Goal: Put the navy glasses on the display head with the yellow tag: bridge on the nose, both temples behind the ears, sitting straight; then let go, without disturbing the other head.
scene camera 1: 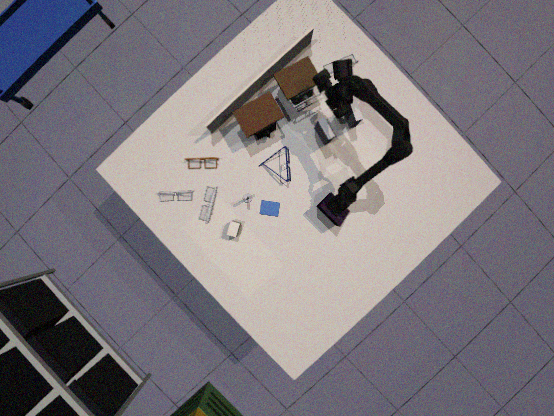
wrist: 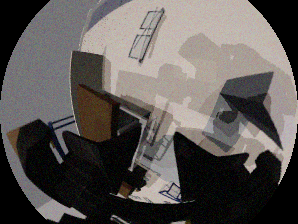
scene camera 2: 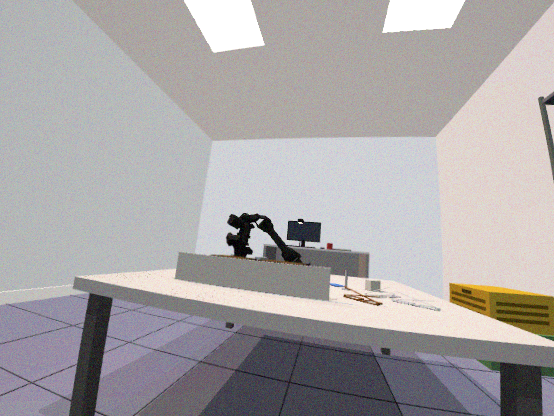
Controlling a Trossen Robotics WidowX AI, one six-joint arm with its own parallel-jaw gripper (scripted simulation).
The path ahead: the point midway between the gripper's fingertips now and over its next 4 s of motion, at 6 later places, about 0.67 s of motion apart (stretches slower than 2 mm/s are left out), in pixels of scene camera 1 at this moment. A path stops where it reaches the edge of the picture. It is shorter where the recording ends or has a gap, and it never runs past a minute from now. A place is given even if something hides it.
The gripper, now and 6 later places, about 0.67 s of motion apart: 323, 96; 284, 162; 286, 171; 286, 172; 287, 173; 287, 173; 285, 170
